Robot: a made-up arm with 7 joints. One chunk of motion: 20 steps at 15 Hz.
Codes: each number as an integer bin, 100 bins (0 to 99) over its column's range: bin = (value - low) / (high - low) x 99, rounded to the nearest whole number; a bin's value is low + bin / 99 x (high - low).
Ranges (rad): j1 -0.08..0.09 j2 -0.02..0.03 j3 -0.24..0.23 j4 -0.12..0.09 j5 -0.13..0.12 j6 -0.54..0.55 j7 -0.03..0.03
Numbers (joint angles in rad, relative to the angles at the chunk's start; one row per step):
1: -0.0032 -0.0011 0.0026 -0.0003 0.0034 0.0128 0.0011
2: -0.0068 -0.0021 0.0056 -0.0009 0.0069 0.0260 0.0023
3: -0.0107 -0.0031 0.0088 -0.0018 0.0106 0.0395 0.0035
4: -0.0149 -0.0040 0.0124 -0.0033 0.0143 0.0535 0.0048
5: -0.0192 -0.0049 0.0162 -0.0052 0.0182 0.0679 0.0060
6: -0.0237 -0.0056 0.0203 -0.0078 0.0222 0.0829 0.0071
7: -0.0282 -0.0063 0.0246 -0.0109 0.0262 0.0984 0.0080
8: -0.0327 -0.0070 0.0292 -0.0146 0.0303 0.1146 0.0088
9: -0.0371 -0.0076 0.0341 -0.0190 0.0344 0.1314 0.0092
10: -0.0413 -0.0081 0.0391 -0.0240 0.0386 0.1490 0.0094
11: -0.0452 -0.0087 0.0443 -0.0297 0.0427 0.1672 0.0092
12: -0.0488 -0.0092 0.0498 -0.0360 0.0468 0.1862 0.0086
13: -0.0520 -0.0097 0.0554 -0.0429 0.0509 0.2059 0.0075
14: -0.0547 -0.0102 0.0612 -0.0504 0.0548 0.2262 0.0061
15: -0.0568 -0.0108 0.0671 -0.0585 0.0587 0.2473 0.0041
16: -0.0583 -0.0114 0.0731 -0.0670 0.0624 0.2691 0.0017
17: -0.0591 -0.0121 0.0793 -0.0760 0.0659 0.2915 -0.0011
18: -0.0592 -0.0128 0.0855 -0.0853 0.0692 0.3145 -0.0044
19: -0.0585 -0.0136 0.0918 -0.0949 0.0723 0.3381 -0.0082
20: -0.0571 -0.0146 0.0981 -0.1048 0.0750 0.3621 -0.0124
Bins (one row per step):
1: 45 37 51 56 53 50 51
2: 43 35 52 56 54 51 53
3: 40 33 52 56 56 53 55
4: 38 32 53 55 57 54 57
5: 35 30 54 54 59 55 59
6: 33 29 55 53 60 57 61
7: 30 27 56 51 62 58 63
8: 28 26 57 50 63 59 64
9: 25 25 58 48 65 61 65
10: 23 24 59 45 67 63 65
11: 20 22 60 43 68 64 65
12: 18 21 61 40 70 66 64
13: 16 20 62 36 72 68 62
14: 15 19 63 33 73 70 60
15: 14 18 65 29 75 72 56
16: 13 17 66 25 76 73 52
17: 12 16 67 21 78 76 48
18: 12 14 69 16 79 78 42
19: 13 13 70 12 80 80 36
20: 13 11 71 7 81 82 29

